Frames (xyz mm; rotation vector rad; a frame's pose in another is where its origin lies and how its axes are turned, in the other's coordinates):
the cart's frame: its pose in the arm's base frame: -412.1 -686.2 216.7 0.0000 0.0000 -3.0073
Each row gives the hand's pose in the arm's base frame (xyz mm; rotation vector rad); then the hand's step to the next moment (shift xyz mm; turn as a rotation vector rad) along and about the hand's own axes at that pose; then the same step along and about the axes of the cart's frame.
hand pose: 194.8 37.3 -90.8 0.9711 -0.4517 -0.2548
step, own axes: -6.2 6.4 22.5 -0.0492 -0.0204 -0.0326
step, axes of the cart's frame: 17.4 8.3 14.6 0.0232 -0.0362 -0.0453
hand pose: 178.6 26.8 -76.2 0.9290 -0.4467 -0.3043
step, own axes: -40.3 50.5 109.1 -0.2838 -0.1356 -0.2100
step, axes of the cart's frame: 89.0 18.2 88.4 0.1234 -0.2124 -0.2875
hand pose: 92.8 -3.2 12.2 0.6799 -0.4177 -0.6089
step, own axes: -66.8 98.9 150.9 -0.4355 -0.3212 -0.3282
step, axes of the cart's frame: 88.5 -47.6 164.1 0.2379 -0.2648 -0.5233
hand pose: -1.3 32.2 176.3 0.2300 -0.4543 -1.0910
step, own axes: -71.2 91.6 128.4 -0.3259 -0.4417 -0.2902
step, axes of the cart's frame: -1.4 -110.8 132.9 0.3295 -0.1253 -0.5111
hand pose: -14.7 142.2 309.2 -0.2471 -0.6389 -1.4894
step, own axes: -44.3 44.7 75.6 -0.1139 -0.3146 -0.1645
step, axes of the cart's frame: -37.6 -77.2 48.0 0.2604 -0.0146 -0.2665
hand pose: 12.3 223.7 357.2 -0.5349 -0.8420 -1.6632
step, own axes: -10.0 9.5 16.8 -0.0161 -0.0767 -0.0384
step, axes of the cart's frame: -12.7 -16.7 5.9 0.0674 0.0021 -0.0554
